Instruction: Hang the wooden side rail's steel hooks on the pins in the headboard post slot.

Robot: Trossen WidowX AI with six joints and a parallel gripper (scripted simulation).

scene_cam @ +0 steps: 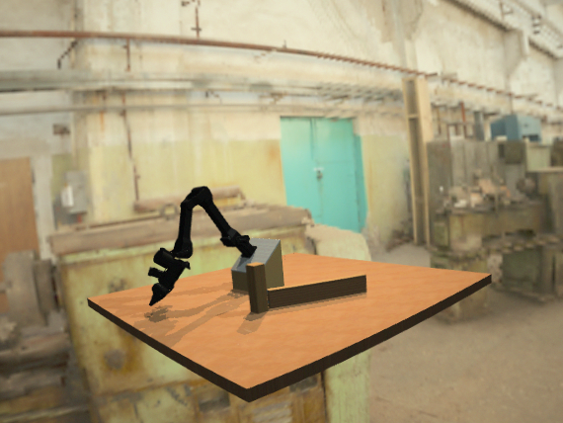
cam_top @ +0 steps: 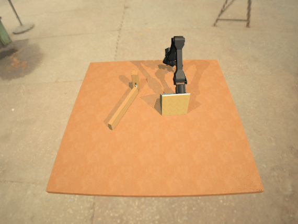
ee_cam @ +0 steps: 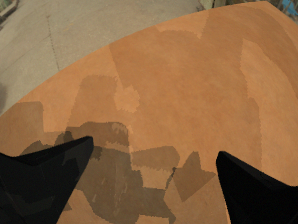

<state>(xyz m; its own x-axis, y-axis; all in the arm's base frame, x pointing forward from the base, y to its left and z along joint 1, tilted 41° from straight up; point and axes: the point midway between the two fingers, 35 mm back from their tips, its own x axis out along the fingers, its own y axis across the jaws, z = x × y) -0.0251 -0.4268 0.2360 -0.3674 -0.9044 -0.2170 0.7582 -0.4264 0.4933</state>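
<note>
Now: gripper tip 36 cm short of the headboard post, 26 cm to the right of it and 5 cm below it.
</note>
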